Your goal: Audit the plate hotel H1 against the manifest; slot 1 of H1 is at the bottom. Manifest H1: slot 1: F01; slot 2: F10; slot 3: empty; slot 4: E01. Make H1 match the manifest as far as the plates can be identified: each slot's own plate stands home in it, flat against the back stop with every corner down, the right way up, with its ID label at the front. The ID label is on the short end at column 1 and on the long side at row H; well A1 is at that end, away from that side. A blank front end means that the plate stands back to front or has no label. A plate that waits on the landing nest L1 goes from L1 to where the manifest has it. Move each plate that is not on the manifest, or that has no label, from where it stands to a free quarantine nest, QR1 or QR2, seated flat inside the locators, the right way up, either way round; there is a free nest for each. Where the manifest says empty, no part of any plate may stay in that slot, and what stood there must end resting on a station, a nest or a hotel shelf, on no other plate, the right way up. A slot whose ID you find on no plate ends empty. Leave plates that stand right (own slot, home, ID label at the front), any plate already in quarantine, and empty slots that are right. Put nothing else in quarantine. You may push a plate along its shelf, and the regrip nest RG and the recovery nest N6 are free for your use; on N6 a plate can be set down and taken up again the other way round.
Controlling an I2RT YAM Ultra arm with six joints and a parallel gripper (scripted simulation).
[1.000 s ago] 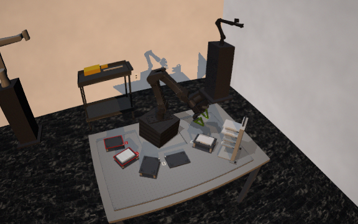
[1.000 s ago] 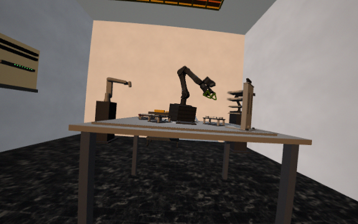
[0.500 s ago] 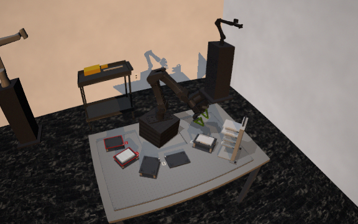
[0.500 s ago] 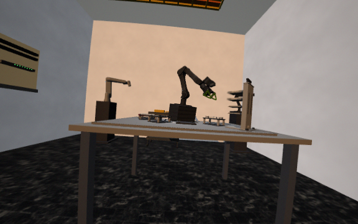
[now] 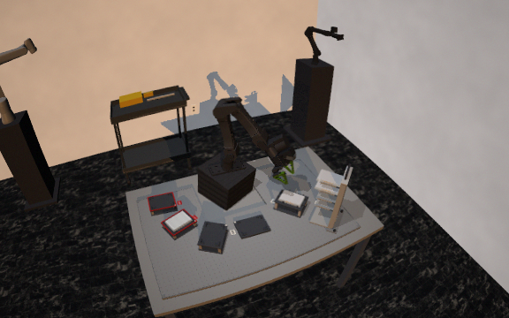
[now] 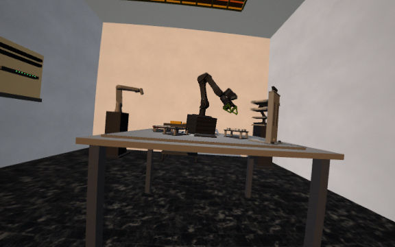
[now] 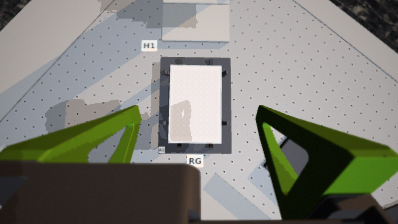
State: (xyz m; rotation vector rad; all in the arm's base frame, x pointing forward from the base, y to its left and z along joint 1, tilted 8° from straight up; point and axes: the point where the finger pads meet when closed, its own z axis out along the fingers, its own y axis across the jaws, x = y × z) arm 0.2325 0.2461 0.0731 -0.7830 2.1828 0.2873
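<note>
Right now the white plate is 20 mm ahead of my hand, 20 mm to the left of it and 140 mm below it. Also, from my hand: A1 mark 70 mm behind, 20 mm to the left, 150 mm below; then dark regrip nest 20 mm ahead, 20 mm to the left, 150 mm below; then RG tag 60 mm behind, 40 mm to the right, 210 mm below.
</note>
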